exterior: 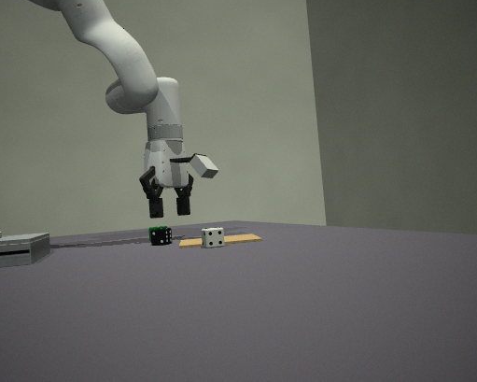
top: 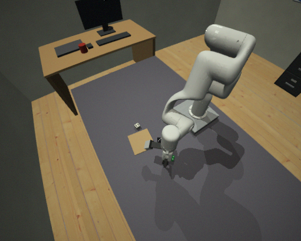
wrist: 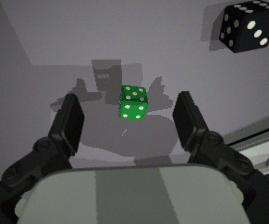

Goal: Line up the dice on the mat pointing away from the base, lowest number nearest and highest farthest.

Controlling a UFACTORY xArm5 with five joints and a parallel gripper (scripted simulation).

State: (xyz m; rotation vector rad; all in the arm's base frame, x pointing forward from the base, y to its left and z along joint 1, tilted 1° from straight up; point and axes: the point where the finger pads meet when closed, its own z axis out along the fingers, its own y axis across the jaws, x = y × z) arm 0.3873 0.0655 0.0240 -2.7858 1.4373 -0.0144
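My gripper is now 20 mm past the green die, 20 mm to the right of it and 40 mm above it. Round my hand: tan mat 30 mm ahead, 180 mm to the right, 60 mm below; black die 50 mm behind, 100 mm to the right, 40 mm below; white die 10 mm behind, 280 mm to the right, 40 mm below.
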